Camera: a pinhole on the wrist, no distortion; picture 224 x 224 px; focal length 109.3 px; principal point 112.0 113.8 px. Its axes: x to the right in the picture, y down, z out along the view. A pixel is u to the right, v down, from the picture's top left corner.
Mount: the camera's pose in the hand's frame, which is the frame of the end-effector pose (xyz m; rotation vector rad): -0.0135 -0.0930 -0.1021 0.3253 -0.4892 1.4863
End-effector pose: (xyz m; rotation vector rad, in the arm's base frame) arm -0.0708 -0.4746 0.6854 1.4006 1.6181 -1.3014
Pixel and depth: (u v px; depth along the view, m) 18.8 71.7 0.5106
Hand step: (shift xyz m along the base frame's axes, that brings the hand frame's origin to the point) -0.7553 -0.0505 0.0501
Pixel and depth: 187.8 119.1 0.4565
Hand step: -0.0851 -0.4455 -0.0558
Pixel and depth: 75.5 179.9 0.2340
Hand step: -0.2196 -0.0933 0.2225
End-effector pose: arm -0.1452 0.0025 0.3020 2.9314 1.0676 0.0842
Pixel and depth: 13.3 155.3 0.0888
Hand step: -0.1795 0.1190 0.0584
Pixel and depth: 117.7 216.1 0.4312
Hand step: -0.5059 -0.0987 -0.2742
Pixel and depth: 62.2 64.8 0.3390
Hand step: -0.1785 0.3729 -0.1370
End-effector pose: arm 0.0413 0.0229 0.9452 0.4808 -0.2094 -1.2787
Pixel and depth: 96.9 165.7 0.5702
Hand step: -0.6011 0.1686 0.1327
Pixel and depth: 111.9 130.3 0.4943
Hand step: -0.4595 -0.0051 0.1439
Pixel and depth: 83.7 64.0 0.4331
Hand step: -0.4198 -0.2654 -0.0004
